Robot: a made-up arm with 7 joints.
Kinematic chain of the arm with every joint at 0, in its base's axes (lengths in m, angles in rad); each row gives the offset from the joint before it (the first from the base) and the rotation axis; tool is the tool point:
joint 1: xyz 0 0 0 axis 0 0.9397 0.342
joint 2: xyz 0 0 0 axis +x
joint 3: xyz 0 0 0 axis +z
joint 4: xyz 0.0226 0 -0.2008 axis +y
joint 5: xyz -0.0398 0 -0.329 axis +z
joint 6: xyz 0 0 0 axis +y
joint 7: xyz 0 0 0 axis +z
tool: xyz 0 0 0
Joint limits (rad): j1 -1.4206..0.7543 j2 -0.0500..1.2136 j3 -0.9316..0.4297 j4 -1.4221..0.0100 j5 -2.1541..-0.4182 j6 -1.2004..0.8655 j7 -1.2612..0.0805
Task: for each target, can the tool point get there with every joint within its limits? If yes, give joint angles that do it. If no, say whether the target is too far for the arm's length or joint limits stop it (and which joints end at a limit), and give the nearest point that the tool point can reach.
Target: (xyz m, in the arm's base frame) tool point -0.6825 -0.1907 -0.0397
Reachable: no: too far | nearest point -0.3489 -0.0767 -0.3912 | short by 0.498 m
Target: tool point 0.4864 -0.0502 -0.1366
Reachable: yes | joints -0.8489 0.3105 -0.3126 -0.8770 -1.0002 -0.4164 -0.2990
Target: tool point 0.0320 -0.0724 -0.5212
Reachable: yes | joints 0.1796 0.0696 -0.7749 -0.5489 -1.8127 0.1736 -0.3715
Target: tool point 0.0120 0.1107 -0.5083
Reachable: yes | joints 0.3593 0.0814 0.2983 -0.6902 -1.8027 0.5136 -0.7807
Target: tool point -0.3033 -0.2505 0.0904
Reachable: no: joint limits stop it (at a limit: joint 1, joint 2, joint 3, joint 4) | nearest point -0.3453 -0.0843 -0.3928 | short by 0.513 m
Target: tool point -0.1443 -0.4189 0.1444
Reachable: no: joint limits stop it (at a limit: joint 1, joint 2, joint 3, joint 4) | nearest point 0.1883 -0.4040 0.0423 | short by 0.348 m
